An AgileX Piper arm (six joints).
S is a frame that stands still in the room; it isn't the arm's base.
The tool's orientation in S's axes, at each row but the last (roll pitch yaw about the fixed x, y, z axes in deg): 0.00, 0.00, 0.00; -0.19, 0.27, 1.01; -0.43, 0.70, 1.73; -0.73, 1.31, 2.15; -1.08, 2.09, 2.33; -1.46, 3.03, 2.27; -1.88, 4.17, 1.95; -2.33, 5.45, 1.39; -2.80, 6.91, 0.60; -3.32, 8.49, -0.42; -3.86, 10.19, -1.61; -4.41, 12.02, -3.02
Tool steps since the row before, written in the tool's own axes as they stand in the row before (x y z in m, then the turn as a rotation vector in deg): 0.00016, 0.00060, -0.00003, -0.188, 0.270, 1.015; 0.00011, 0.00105, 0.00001, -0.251, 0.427, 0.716; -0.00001, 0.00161, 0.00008, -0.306, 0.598, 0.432; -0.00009, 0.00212, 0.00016, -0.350, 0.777, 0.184; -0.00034, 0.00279, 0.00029, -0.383, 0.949, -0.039; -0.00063, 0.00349, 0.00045, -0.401, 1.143, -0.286; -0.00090, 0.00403, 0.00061, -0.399, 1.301, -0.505; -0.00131, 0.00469, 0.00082, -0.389, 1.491, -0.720; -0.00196, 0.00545, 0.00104, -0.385, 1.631, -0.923; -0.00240, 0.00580, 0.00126, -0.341, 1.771, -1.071; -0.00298, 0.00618, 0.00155, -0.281, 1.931, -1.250; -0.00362, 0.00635, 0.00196, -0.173, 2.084, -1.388
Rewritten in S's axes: 0.00016, 0.00060, -0.00003, -0.188, 0.270, 1.015; 0.00009, 0.00105, 0.00001, -0.255, 0.425, 0.716; -0.00006, 0.00161, 0.00007, -0.319, 0.592, 0.431; -0.00017, 0.00212, 0.00013, -0.375, 0.766, 0.182; -0.00044, 0.00278, 0.00025, -0.423, 0.932, -0.043; -0.00075, 0.00347, 0.00039, -0.462, 1.118, -0.293; -0.00100, 0.00402, 0.00054, -0.481, 1.268, -0.517; -0.00136, 0.00469, 0.00075, -0.497, 1.449, -0.740; -0.00191, 0.00547, 0.00100, -0.519, 1.579, -0.948; -0.00219, 0.00588, 0.00127, -0.498, 1.710, -1.109; -0.00256, 0.00634, 0.00164, -0.468, 1.856, -1.306; -0.00289, 0.00664, 0.00219, -0.386, 1.994, -1.474
